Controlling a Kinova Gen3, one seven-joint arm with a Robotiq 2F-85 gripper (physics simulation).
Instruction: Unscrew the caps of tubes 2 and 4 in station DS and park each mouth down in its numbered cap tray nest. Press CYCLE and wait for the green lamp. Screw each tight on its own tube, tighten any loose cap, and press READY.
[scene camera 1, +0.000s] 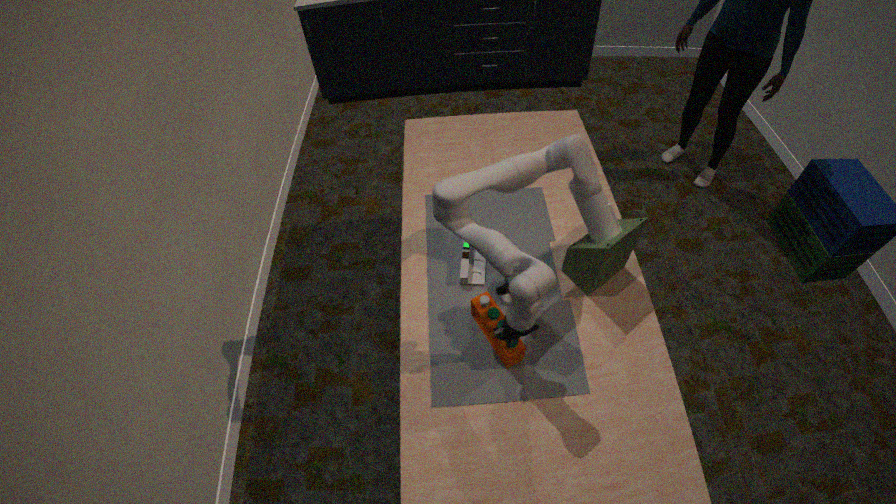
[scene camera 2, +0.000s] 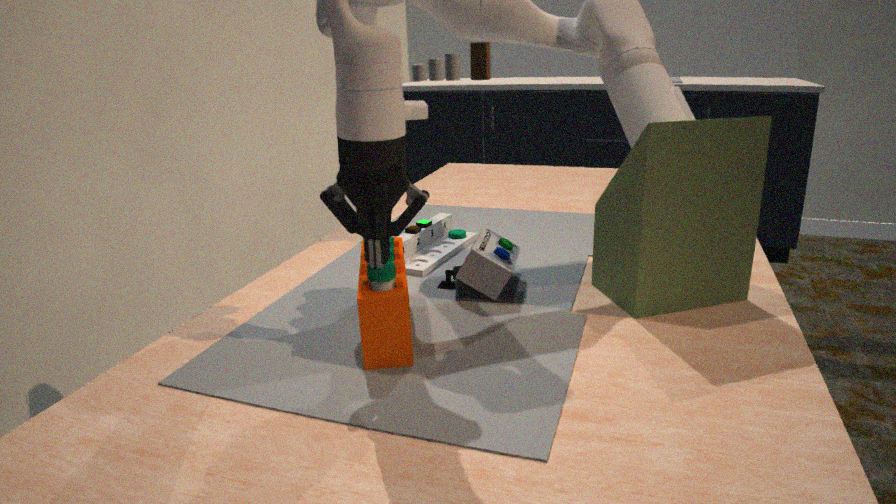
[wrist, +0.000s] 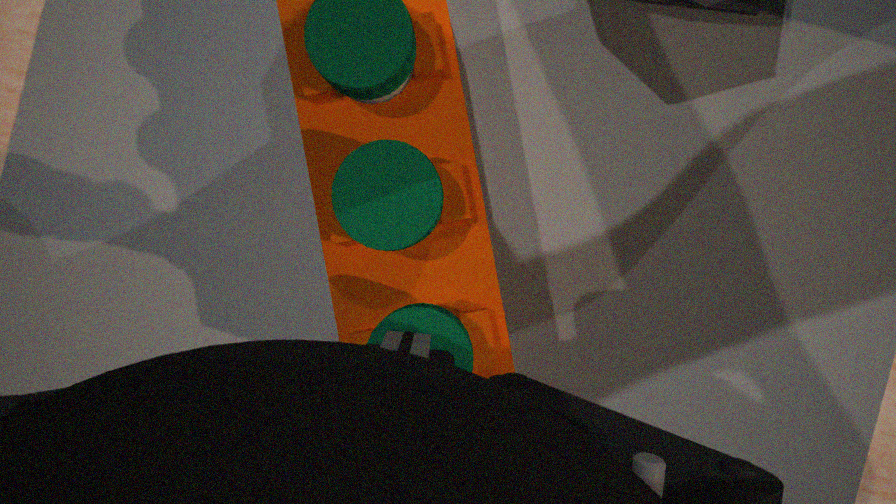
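The orange tube rack (scene camera 2: 384, 313) stands on the grey mat. In the wrist view, three green caps sit in a row along it: a far one (wrist: 360, 47), a middle one (wrist: 387, 194) and a near one (wrist: 426, 332). My gripper (scene camera 2: 374, 250) points straight down over the near end of the rack. Its fingers are shut, with the two pads (wrist: 406, 341) together at the top of the near cap, not around it. In scene camera 1, the far-end tube (scene camera 1: 484, 299) shows a white, uncapped top. One green cap (scene camera 2: 457, 233) lies on the white cap tray (scene camera 2: 429, 243).
A lamp (scene camera 2: 424, 221) at the tray's far end glows green. A tilted grey button box (scene camera 2: 491, 263) with a green and a blue button stands right of the rack. The arm's green base block (scene camera 2: 679, 213) is at the right. A person (scene camera 1: 733, 81) stands beyond the table.
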